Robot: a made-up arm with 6 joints. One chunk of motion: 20 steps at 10 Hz.
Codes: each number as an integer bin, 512 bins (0 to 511) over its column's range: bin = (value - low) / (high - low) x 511, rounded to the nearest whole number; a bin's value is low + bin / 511 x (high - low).
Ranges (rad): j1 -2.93..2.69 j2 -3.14..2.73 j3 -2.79..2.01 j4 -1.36..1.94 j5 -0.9..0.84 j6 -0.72..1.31
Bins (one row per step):
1: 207 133 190 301 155 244
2: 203 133 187 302 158 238
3: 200 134 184 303 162 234
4: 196 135 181 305 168 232
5: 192 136 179 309 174 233
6: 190 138 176 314 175 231
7: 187 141 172 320 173 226
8: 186 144 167 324 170 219
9: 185 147 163 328 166 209
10: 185 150 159 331 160 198
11: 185 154 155 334 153 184
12: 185 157 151 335 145 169
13: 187 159 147 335 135 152
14: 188 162 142 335 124 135
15: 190 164 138 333 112 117
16: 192 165 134 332 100 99
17: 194 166 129 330 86 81
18: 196 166 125 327 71 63
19: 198 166 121 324 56 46
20: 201 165 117 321 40 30
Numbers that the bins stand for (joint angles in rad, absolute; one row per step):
1: -0.6534 -1.6122 -1.0053 0.5838 -0.3722 0.2493
2: -0.6974 -1.6122 -1.0334 0.5903 -0.3620 0.2255
3: -0.7304 -1.6007 -1.0616 0.5968 -0.3484 0.2096
4: -0.7744 -1.5892 -1.0898 0.6097 -0.3279 0.2016
5: -0.8184 -1.5777 -1.1086 0.6355 -0.3075 0.2056
6: -0.8404 -1.5548 -1.1368 0.6678 -0.3041 0.1977
7: -0.8734 -1.5203 -1.1743 0.7065 -0.3109 0.1778
8: -0.8844 -1.4858 -1.2213 0.7324 -0.3211 0.1500
9: -0.8954 -1.4514 -1.2589 0.7582 -0.3348 0.1103
10: -0.8954 -1.4169 -1.2965 0.7776 -0.3552 0.0666
11: -0.8954 -1.3710 -1.3340 0.7969 -0.3790 0.0110
12: -0.8954 -1.3365 -1.3716 0.8034 -0.4063 -0.0486
13: -0.8734 -1.3135 -1.4092 0.8034 -0.4403 -0.1162
14: -0.8624 -1.2791 -1.4561 0.8034 -0.4778 -0.1837
15: -0.8404 -1.2561 -1.4937 0.7905 -0.5186 -0.2552
16: -0.8184 -1.2446 -1.5313 0.7840 -0.5595 -0.3267
17: -0.7964 -1.2331 -1.5783 0.7711 -0.6072 -0.3982
18: -0.7744 -1.2331 -1.6158 0.7517 -0.6582 -0.4697
19: -0.7524 -1.2331 -1.6534 0.7324 -0.7093 -0.5373
20: -0.7194 -1.2446 -1.6910 0.7130 -0.7638 -0.6008

